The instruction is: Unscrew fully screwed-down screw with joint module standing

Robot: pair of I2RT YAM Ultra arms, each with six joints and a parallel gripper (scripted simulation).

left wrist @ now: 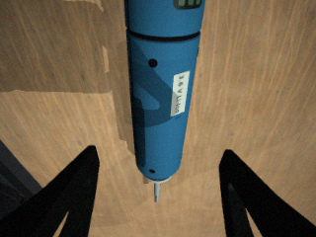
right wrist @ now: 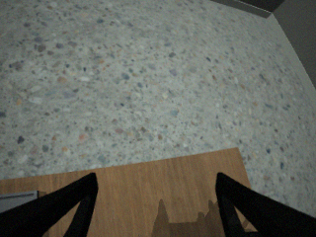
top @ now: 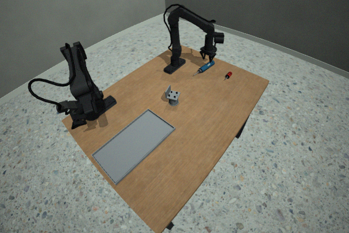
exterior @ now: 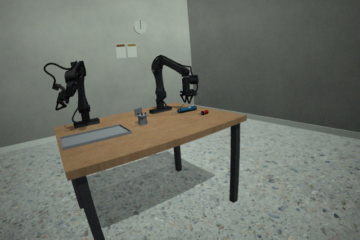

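My right gripper is now 110 mm short of the grey L-shaped bracket, 560 mm to the right of it and 130 mm above it. Also, from my right hand: joint module (110 mm ahead, 560 mm to the left, 170 mm below); then flat grey tray (180 mm ahead, 210 mm to the left, 200 mm below); then screw (90 mm ahead, 560 mm to the left, 140 mm below).
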